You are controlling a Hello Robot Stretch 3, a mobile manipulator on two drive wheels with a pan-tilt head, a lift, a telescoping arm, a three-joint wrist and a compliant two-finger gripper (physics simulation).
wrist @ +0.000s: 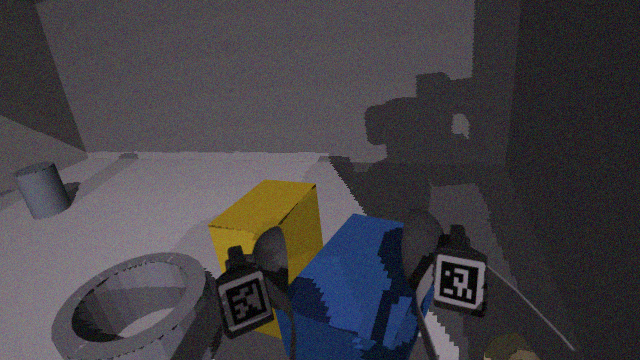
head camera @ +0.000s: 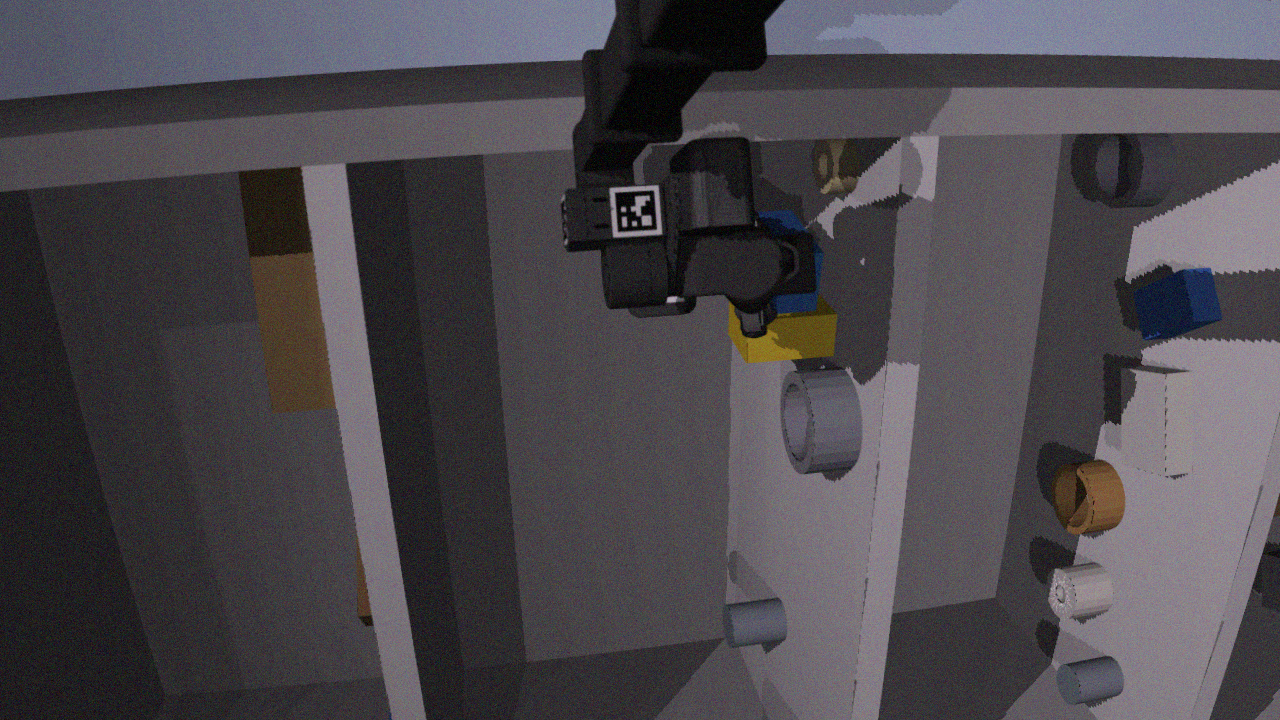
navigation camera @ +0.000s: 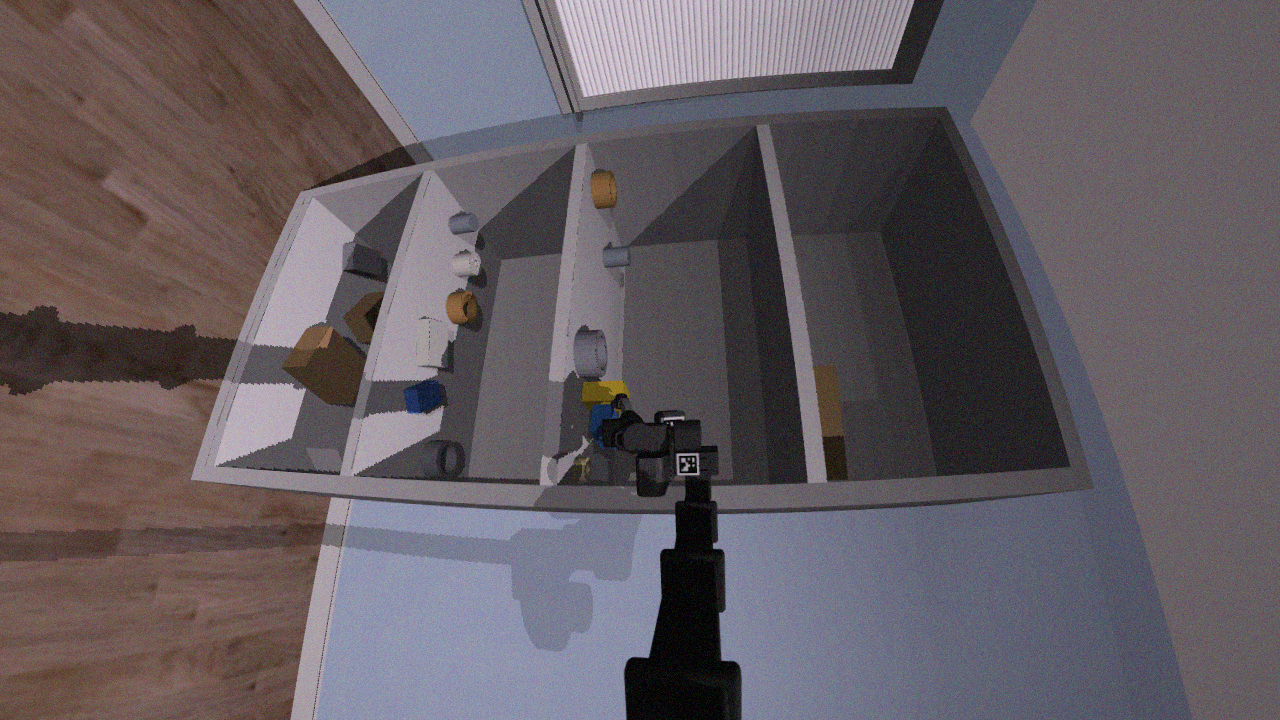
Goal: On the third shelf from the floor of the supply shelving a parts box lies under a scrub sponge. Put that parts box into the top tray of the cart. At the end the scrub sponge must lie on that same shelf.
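Observation:
A blue box point(head camera: 799, 302) point(navigation camera: 599, 415) point(wrist: 345, 305) is between my fingers over the third shelf point(head camera: 805, 537) point(navigation camera: 595, 291) point(wrist: 150, 200). My gripper point(head camera: 778, 288) point(navigation camera: 610, 420) point(wrist: 349, 244) is shut on it, one finger on each side; the box is tilted and seems slightly raised. Its underside is hidden. A yellow block point(head camera: 792, 338) point(navigation camera: 597, 393) point(wrist: 262, 205) stands right beside it on that shelf, by the left finger in the wrist view. Which of the two is the parts box and which the scrub sponge, I cannot tell for certain. The cart does not show.
A grey ring point(head camera: 841, 420) point(navigation camera: 579, 353) point(wrist: 195, 320) stands near the left finger. A grey cylinder point(head camera: 756, 622) point(navigation camera: 616, 256) point(wrist: 42, 192) stands farther off. A tan object point(head camera: 836, 170) point(navigation camera: 582, 468) is near the side wall. The shelf above point(head camera: 349, 376) point(navigation camera: 792, 268) bounds the bay.

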